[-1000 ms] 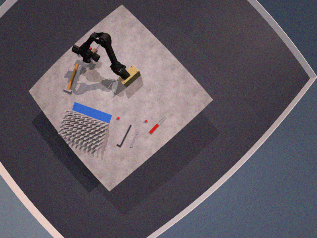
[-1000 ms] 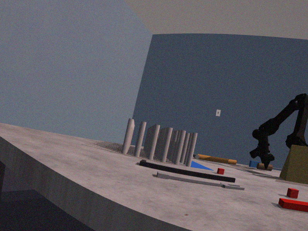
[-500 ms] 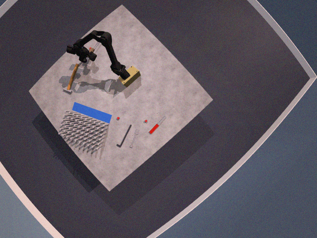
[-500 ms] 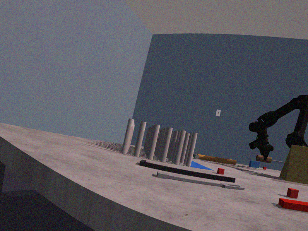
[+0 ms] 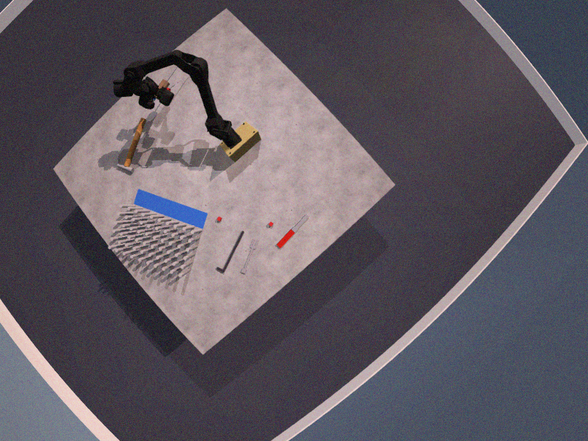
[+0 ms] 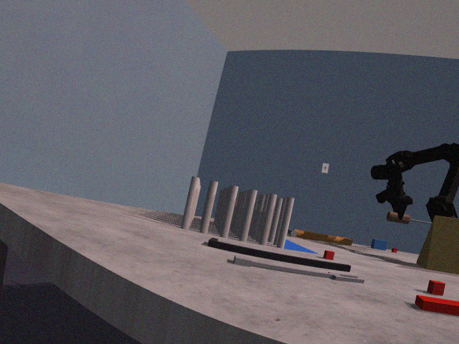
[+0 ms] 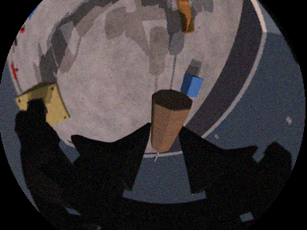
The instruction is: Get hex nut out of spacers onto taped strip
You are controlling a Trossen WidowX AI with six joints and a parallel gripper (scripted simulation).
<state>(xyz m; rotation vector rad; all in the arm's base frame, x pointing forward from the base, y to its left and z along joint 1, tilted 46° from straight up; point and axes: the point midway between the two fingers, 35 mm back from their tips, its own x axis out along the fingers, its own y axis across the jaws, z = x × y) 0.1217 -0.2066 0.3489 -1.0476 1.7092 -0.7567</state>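
Right now the hook tool is 100 mm behind my gripper tip and 30 mm to the right of it. Also, from my gripper tip: grey wrench (860 mm to the left, 160 mm ahead, 130 mm below); then blue taped strip (430 mm to the left, 340 mm ahead, 140 mm below); then blue cube (120 mm below, 100 mm to the right, 60 mm ahead).
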